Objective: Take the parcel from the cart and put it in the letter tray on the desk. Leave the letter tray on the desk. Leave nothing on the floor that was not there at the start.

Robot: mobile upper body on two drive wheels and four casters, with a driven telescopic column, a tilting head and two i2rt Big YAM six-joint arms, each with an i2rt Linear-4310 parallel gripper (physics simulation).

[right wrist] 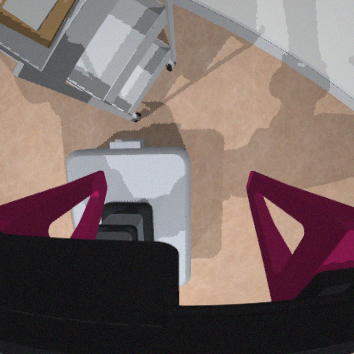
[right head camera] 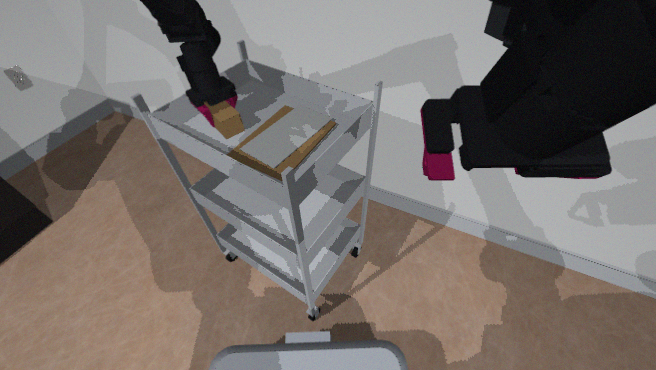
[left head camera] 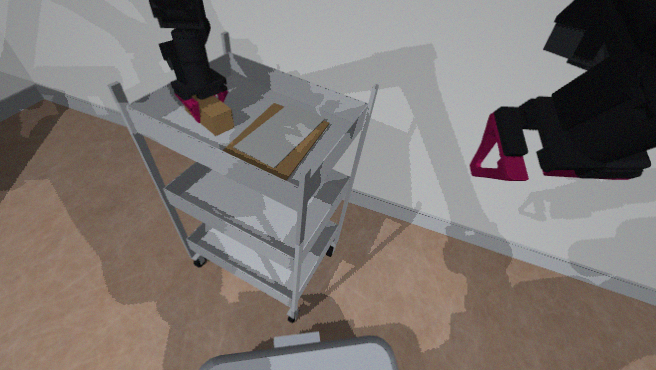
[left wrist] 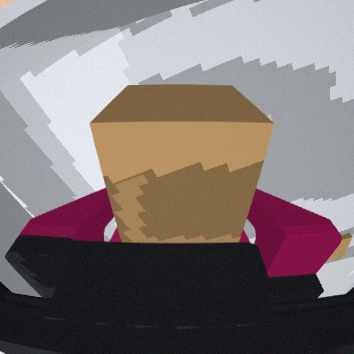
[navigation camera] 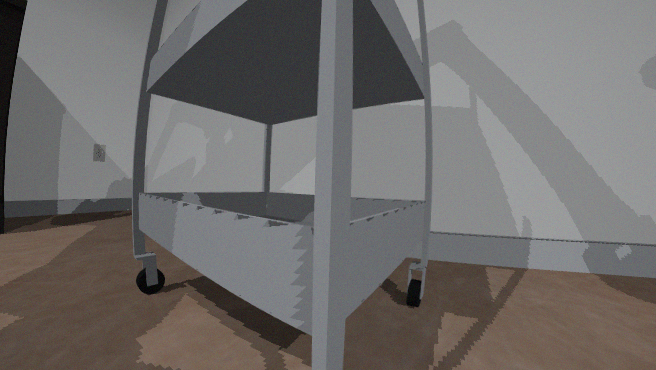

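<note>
The parcel is a tan cardboard box at the left part of the top shelf of the grey cart. My left gripper is shut on the parcel, with a magenta finger against each side. Whether the parcel touches the shelf cannot be told. My right gripper is open and empty, in the air to the right of the cart. The letter tray and the desk cannot be made out in these views.
A brown three-sided frame lies on the cart's top shelf, right of the parcel. My grey base is in front of the cart. A wall runs behind it. A dark object stands at the left edge.
</note>
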